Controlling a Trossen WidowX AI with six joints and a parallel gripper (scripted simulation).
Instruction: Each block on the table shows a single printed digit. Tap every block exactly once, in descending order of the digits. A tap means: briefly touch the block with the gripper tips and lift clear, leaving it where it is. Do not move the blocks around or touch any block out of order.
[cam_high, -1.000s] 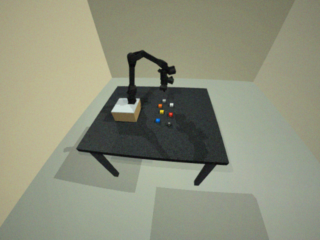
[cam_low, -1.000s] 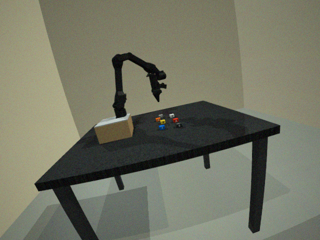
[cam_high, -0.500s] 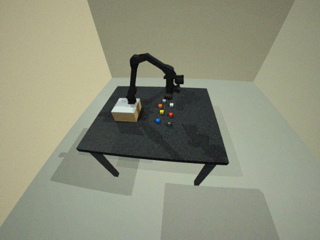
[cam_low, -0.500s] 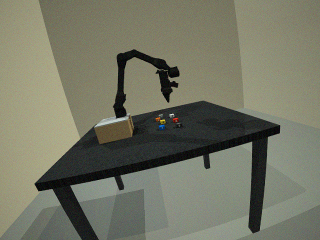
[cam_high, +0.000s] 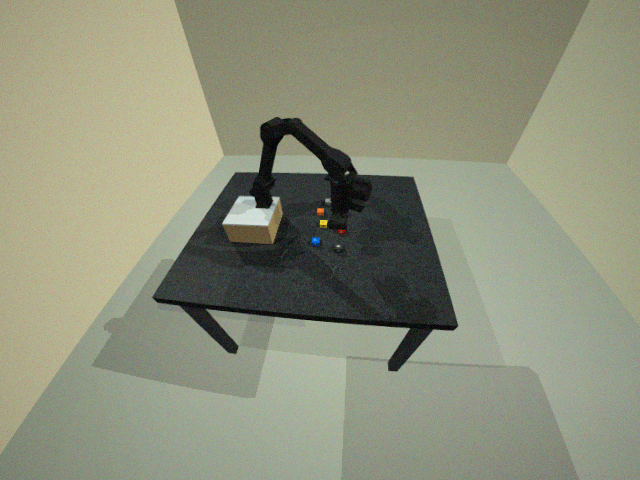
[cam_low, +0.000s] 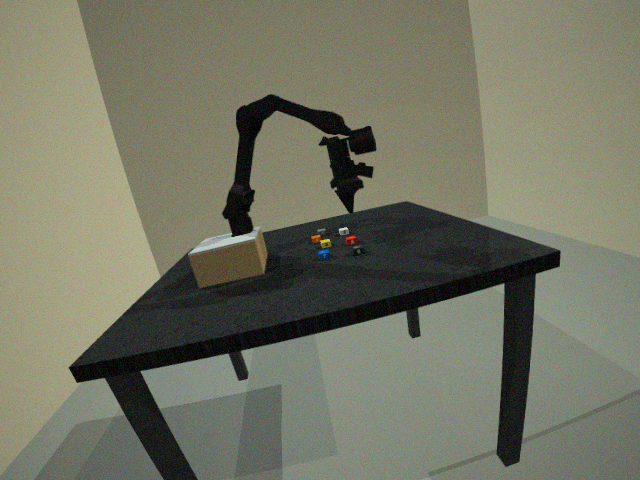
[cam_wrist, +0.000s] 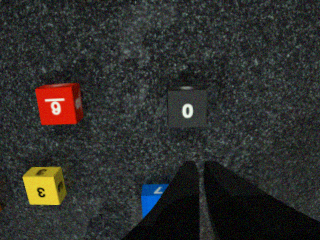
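The black block is 1 cm to the right of my gripper tip and 11 cm below it. Round my gripper tip: blue block: 10 cm behind, 2 cm to the left, 11 cm below; red block: 10 cm to the left, 11 cm below; yellow block marked 3: 8 cm behind, 13 cm to the left, 11 cm below.
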